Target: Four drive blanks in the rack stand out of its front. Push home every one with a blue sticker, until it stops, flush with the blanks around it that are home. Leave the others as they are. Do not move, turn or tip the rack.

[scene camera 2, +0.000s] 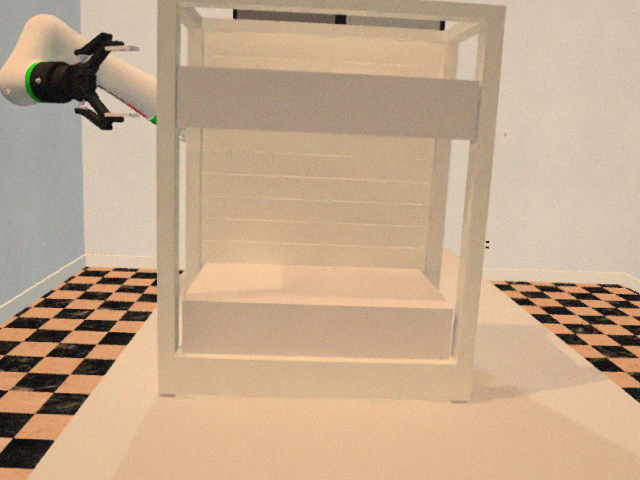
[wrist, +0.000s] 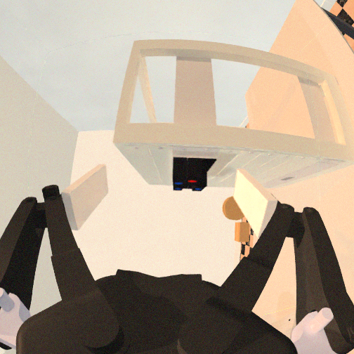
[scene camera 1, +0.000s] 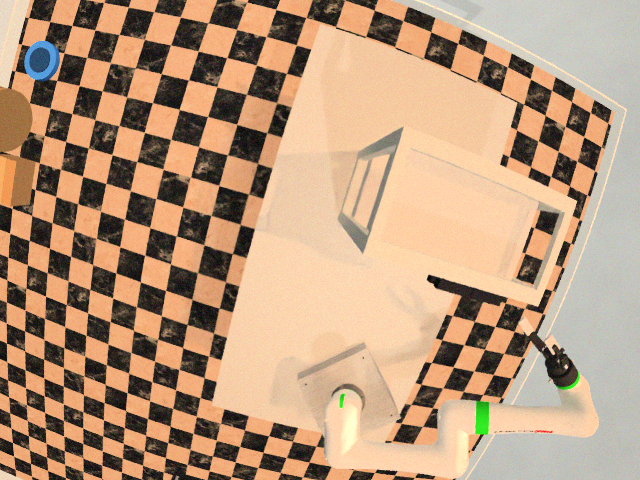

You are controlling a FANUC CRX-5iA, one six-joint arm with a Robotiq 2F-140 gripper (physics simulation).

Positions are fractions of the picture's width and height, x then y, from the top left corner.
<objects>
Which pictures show the gripper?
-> Scene camera 2, the wrist view and scene camera 1: all of them.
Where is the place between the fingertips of the gripper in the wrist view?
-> At 0.48, 0.51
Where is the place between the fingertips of the gripper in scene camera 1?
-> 0.83, 0.68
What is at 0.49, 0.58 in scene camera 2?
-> A pale rack.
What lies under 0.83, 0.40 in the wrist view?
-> A pale rack.
</objects>
